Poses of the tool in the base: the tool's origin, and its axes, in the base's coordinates. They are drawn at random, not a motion.
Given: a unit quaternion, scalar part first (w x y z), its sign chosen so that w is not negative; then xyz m.
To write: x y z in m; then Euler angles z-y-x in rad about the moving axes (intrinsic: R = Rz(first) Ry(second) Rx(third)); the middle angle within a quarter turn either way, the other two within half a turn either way. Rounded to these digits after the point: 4 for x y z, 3 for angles.
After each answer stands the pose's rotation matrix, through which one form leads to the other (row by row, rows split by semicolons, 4 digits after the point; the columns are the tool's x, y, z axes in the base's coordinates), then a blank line. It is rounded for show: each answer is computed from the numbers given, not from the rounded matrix.
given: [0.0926, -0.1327, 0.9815, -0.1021, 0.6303, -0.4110, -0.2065]
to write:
[0.6303, -0.4110, -0.2065, -2.855, 0.155, -2.912]
-0.9476 -0.2416 0.2089; -0.2794 0.9439 -0.1759; -0.1547 -0.2250 -0.9620

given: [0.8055, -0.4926, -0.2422, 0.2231, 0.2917, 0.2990, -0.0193]
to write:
[0.2917, 0.2990, -0.0193, 0.652, -0.171, -1.156]
0.7831 -0.1208 -0.6100; 0.5981 0.4151 0.6856; 0.1704 -0.9017 0.3973

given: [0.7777, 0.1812, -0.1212, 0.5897, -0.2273, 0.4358, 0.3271]
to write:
[-0.2273, 0.4358, 0.3271, 1.266, -0.414, 0.152]
0.2752 -0.9611 0.0252; 0.8732 0.2389 -0.4247; 0.4022 0.1389 0.9050

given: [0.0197, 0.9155, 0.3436, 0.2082, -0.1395, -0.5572, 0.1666]
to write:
[-0.1395, -0.5572, 0.1666, 0.755, -0.377, 2.948]
0.6772 0.6210 0.3948; 0.6374 -0.7631 0.1070; 0.3677 0.1792 -0.9125

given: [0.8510, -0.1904, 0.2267, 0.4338, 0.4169, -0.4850, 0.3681]
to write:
[0.4169, -0.4850, 0.3681, 0.897, 0.584, -0.153]
0.5209 -0.8246 0.2206; 0.6520 0.5511 0.5207; -0.5510 -0.1274 0.8247

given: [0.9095, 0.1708, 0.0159, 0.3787, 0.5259, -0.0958, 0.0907]
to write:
[0.5259, -0.0958, 0.0907, 0.772, -0.101, 0.330]
0.7127 -0.6834 0.1583; 0.6943 0.6548 -0.2986; 0.1004 0.3227 0.9412

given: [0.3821, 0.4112, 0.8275, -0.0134, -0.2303, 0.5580, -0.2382]
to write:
[-0.2303, 0.5580, -0.2382, 2.075, 0.699, 2.750]
-0.3698 0.6908 0.6213; 0.6703 0.6615 -0.3364; -0.6434 0.2921 -0.7076

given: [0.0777, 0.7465, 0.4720, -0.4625, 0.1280, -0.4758, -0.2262]
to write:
[0.1280, -0.4758, -0.2262, 1.373, 0.869, -2.622]
0.1266 0.7766 -0.6172; 0.6328 -0.5424 -0.5526; -0.7639 -0.3206 -0.5601

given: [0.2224, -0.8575, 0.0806, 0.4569, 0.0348, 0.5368, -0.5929]
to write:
[0.0348, 0.5368, -0.5929, 0.114, 0.960, -2.575]
0.5695 -0.3415 -0.7477; 0.0650 -0.8881 0.4551; -0.8194 -0.3078 -0.4836

